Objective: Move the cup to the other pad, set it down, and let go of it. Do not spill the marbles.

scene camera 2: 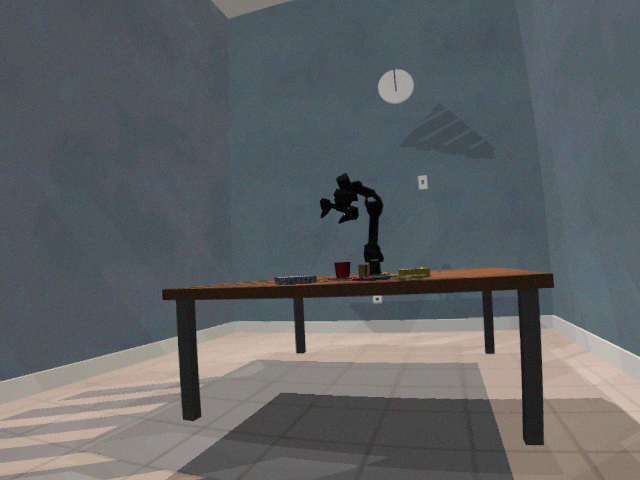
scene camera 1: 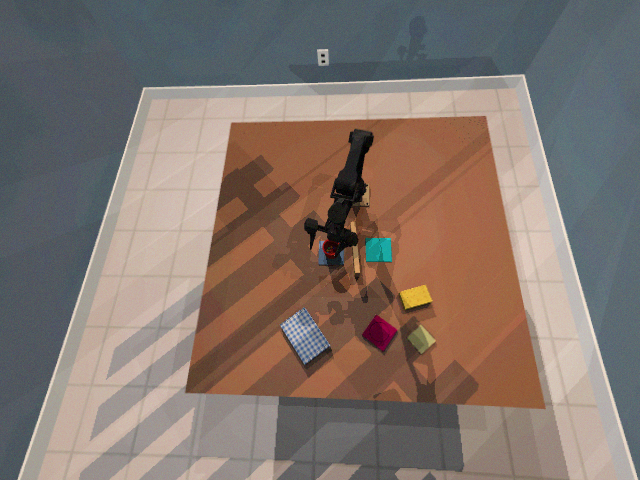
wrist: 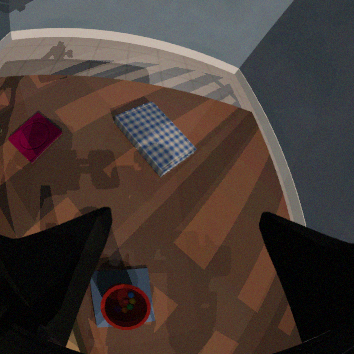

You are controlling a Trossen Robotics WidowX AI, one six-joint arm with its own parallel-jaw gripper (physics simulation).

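Frame: origin at the arm's base, x ahead, y left, z up, level; centimetres.
Seen in the pictures: gripper, between the fingertips: [scene camera 2: 329, 220] [scene camera 1: 322, 252] [wrist: 187, 218]; arm's base, origin of its link: [scene camera 2: 375, 273].
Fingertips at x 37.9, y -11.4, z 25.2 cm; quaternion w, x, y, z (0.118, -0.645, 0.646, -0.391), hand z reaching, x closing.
Note:
Offsets run from my fingertips to a thing's top centre. "spot": to the spot under its first point.
The red cup [scene camera 1: 329, 249] [scene camera 2: 342, 269] [wrist: 125, 307] stands upright on the blue pad @(dx -9.6, dy +1.6, dz -25.9 cm) [scene camera 1: 324, 261] [wrist: 142, 276]. Several small coloured marbles @(dx -9.9, dy +0.0, dz -23.9 cm) [wrist: 129, 301] lie inside it. The teal pad @(dx -11.6, dy +21.9, dz -25.9 cm) [scene camera 1: 378, 250] lies to the right of the blue pad in the first scene view and bears nothing. My gripper [scene camera 1: 327, 250] [scene camera 2: 331, 219] [wrist: 187, 218] is open and empty, with its fingers wide apart. It hangs high above the table, well above the cup's rim. In the wrist view the cup shows low and left, partly beside the left finger. The teal pad does not show in the wrist view.
A low wooden bar @(spot: dx -8.8, dy +11.9, dz -20.4 cm) [scene camera 1: 355, 250] [scene camera 2: 363, 270] lies between the two pads. A blue checked block @(dx +25.6, dy -7.2, dz -23.7 cm) [scene camera 1: 305, 336] [scene camera 2: 295, 280] [wrist: 155, 137], a magenta block @(dx +23.1, dy +22.0, dz -25.4 cm) [scene camera 1: 379, 333] [wrist: 35, 136], a yellow block @(dx +8.9, dy +36.1, dz -23.2 cm) [scene camera 1: 415, 297] [scene camera 2: 413, 272] and an olive block @(dx +24.8, dy +37.6, dz -25.1 cm) [scene camera 1: 421, 339] lie farther from the arm's base.

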